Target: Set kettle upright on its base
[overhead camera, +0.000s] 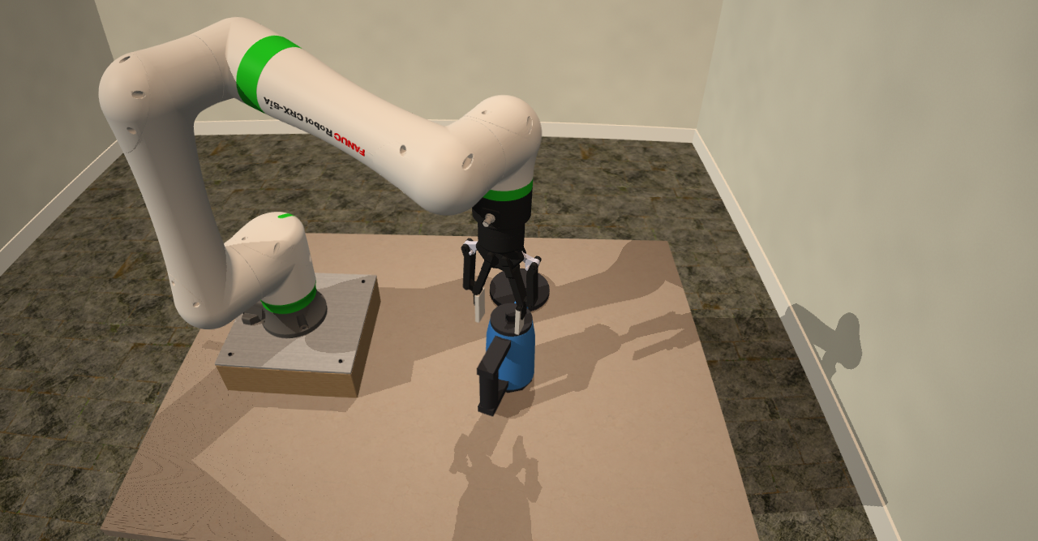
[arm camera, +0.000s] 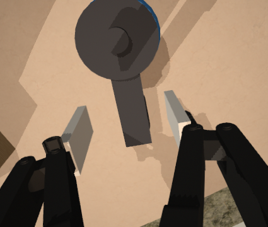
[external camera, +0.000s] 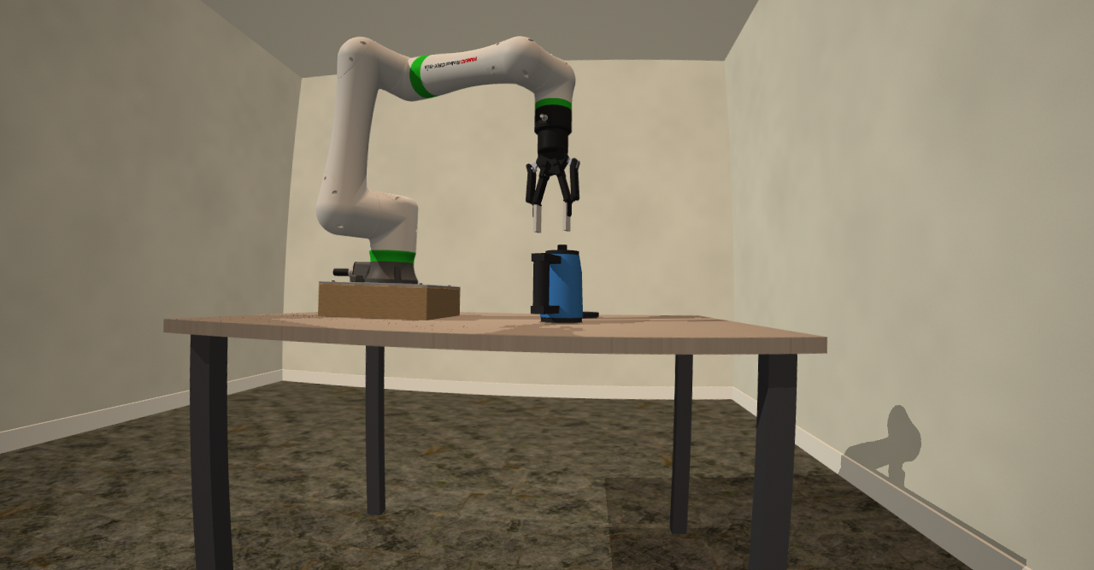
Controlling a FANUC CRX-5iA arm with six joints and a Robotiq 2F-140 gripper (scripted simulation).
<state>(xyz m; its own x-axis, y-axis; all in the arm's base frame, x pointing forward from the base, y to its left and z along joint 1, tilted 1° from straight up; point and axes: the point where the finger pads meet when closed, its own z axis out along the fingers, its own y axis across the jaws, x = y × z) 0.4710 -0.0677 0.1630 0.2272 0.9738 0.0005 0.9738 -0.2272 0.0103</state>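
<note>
Right now the blue kettle is 10 mm ahead of my hand, 30 mm to the left of it and 150 mm below it. Round my hand: round black base 320 mm to the left, 230 mm below.
</note>
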